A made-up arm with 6 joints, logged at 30 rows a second.
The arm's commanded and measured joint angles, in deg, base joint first. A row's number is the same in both.
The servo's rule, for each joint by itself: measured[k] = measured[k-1] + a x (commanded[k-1-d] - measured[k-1]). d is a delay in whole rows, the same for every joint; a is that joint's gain. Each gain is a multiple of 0.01, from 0.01 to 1. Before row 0 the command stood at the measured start. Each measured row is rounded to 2 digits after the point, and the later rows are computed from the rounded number. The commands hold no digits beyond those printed.
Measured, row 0:
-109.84, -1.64, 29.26, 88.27, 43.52, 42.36
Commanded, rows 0 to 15:
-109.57, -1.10, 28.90, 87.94, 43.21, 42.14
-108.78, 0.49, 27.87, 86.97, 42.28, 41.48
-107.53, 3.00, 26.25, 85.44, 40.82, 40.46
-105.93, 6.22, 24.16, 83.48, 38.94, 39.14
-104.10, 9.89, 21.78, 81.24, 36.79, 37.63
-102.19, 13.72, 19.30, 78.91, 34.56, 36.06
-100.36, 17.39, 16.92, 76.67, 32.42, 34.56
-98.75, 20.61, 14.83, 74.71, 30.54, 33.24
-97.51, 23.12, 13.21, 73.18, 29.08, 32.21
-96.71, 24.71, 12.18, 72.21, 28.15, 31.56
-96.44, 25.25, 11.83, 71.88, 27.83, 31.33
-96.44, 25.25, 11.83, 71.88, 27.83, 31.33
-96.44, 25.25, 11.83, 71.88, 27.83, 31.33
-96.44, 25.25, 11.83, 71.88, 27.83, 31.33
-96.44, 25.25, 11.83, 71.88, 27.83, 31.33
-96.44, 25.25, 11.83, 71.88, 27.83, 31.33
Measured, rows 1 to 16:
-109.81, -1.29, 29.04, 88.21, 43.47, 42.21
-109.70, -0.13, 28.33, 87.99, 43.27, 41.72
-109.46, 1.90, 27.06, 87.53, 42.85, 40.88
-109.07, 4.71, 25.29, 86.80, 42.19, 39.71
-108.52, 8.08, 23.15, 85.80, 41.27, 38.32
-107.82, 11.75, 20.80, 84.56, 40.13, 36.81
-107.00, 15.42, 18.43, 83.14, 38.82, 35.30
-106.09, 18.79, 16.23, 81.62, 37.41, 33.92
-105.15, 21.60, 14.39, 80.10, 35.99, 32.77
-104.22, 23.62, 13.04, 78.68, 34.66, 31.96
-103.36, 24.68, 12.30, 77.46, 33.50, 31.54
-102.60, 25.05, 12.01, 76.46, 32.54, 31.40
-101.92, 25.18, 11.90, 75.64, 31.74, 31.35
-101.32, 25.23, 11.86, 74.96, 31.08, 31.34
-100.78, 25.24, 11.84, 74.41, 30.53, 31.33
-100.30, 25.25, 11.83, 73.95, 30.07, 31.33
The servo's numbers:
d 0
a 0.11 0.65 0.61 0.18 0.17 0.67

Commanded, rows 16 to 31:
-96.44, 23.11, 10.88, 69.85, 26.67, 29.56
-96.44, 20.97, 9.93, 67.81, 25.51, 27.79
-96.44, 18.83, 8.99, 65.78, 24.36, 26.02
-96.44, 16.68, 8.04, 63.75, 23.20, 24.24
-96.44, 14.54, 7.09, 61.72, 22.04, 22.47
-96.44, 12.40, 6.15, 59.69, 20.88, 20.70
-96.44, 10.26, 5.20, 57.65, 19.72, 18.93
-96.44, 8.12, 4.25, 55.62, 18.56, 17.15
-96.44, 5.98, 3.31, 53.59, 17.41, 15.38
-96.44, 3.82, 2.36, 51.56, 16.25, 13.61
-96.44, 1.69, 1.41, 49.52, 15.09, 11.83
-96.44, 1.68, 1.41, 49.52, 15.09, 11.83
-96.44, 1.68, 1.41, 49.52, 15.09, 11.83
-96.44, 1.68, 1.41, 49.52, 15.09, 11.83
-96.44, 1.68, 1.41, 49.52, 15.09, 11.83
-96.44, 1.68, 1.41, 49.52, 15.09, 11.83
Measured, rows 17 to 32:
-99.88, 23.86, 11.25, 73.21, 29.49, 30.14
-99.50, 21.98, 10.44, 72.24, 28.81, 28.57
-99.16, 19.93, 9.56, 71.08, 28.05, 26.86
-98.86, 17.82, 8.63, 69.76, 27.23, 25.10
-98.59, 15.69, 7.69, 68.31, 26.35, 23.34
-98.35, 13.55, 6.75, 66.76, 25.42, 21.57
-98.14, 11.41, 5.80, 65.12, 24.45, 19.80
-97.95, 9.27, 4.85, 63.41, 23.45, 18.02
-97.78, 7.13, 3.91, 61.64, 22.42, 16.25
-97.63, 4.98, 2.96, 59.83, 21.37, 14.48
-97.50, 2.84, 2.01, 57.97, 20.30, 12.70
-97.38, 2.09, 1.64, 56.45, 19.41, 12.12
-97.28, 1.82, 1.50, 55.20, 18.68, 11.93
-97.19, 1.73, 1.45, 54.18, 18.07, 11.86
-97.11, 1.70, 1.43, 53.34, 17.56, 11.84
-97.04, 1.69, 1.42, 52.65, 17.14, 11.83

